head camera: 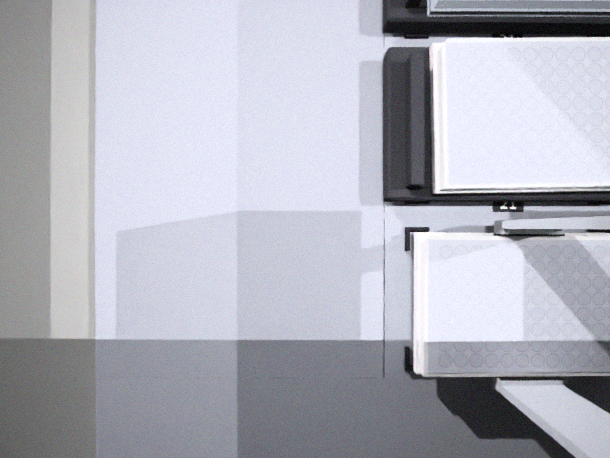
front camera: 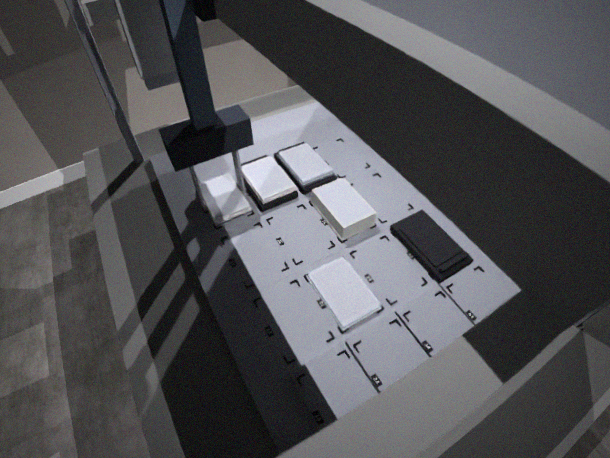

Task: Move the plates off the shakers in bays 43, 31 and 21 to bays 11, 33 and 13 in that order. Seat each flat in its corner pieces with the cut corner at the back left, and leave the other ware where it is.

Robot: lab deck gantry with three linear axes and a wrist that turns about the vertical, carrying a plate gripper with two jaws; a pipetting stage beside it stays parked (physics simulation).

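Pixels of known places: gripper, fingertip midpoint: (head camera: 523, 303) (front camera: 222, 197); robot's base at its link origin: (head camera: 409, 364).
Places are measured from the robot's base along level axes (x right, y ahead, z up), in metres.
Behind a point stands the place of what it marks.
A white plate (front camera: 229, 201) {x -0.050, y 0.091, z 0.024 m} (head camera: 470, 300) {x -0.046, y 0.029, z 0.024 m} lies level at bay 11, within or just over its corner pieces (head camera: 409, 239) {x -0.081, y -0.001, z 0.002 m}; its cut corner cannot be made out. My gripper (front camera: 223, 196) {x -0.043, y 0.064, z 0.017 m} (head camera: 531, 306) {x -0.043, y 0.064, z 0.017 m} is down around it and shut on its long sides. A second white plate (front camera: 270, 176) {x -0.159, y 0.076, z 0.037 m} (head camera: 510, 115) {x -0.150, y 0.045, z 0.037 m} sits on the bay 21 shaker (front camera: 279, 202) {x -0.149, y 0.138, z 0.012 m} (head camera: 397, 125) {x -0.149, y -0.012, z 0.019 m}. A third plate (front camera: 304, 161) {x -0.253, y 0.069, z 0.037 m} (head camera: 520, 6) {x -0.214, y 0.055, z 0.031 m} sits on the bay 31 shaker (front camera: 320, 185) (head camera: 405, 26). The dark shaker (front camera: 431, 240) {x -0.363, y 0.395, z 0.024 m} in bay 43 carries no plate. Bays 33 and 13 show their corner pieces in the front view.
A tall cream-white box (front camera: 345, 205) {x -0.253, y 0.241, z 0.042 m} stands in bay 32. A flat white plate (front camera: 345, 292) {x -0.149, y 0.400, z 0.014 m} lies in bay 23, between bays 13 and 33. The gantry's dark vertical arm (front camera: 192, 75) {x -0.039, y 0.084, z 0.316 m} rises above the gripper. Heavy shadow covers the front-view left edge of the deck.
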